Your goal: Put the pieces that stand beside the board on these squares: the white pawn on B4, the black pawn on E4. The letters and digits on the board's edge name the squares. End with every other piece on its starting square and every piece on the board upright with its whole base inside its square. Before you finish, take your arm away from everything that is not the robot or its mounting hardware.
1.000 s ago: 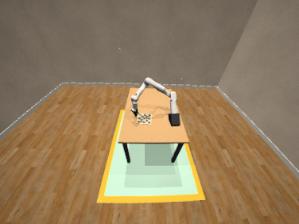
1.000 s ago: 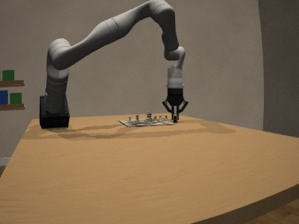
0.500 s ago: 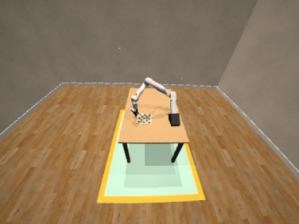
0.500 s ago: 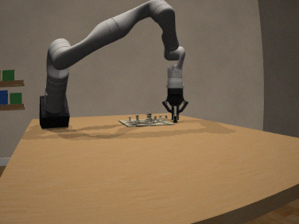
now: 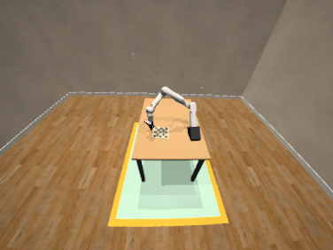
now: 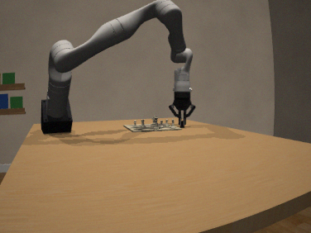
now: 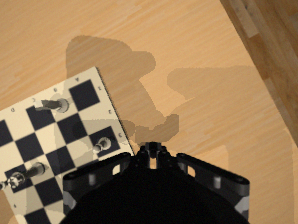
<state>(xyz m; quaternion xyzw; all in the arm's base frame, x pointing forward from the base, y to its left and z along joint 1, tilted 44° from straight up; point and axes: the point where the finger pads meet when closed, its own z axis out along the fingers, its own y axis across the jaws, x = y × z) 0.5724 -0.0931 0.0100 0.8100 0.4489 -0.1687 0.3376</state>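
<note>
The chessboard lies 130 mm behind my hand, 60 mm to the left of it and 20 mm below it. Round my hand: black pawn (10 mm below).
</note>
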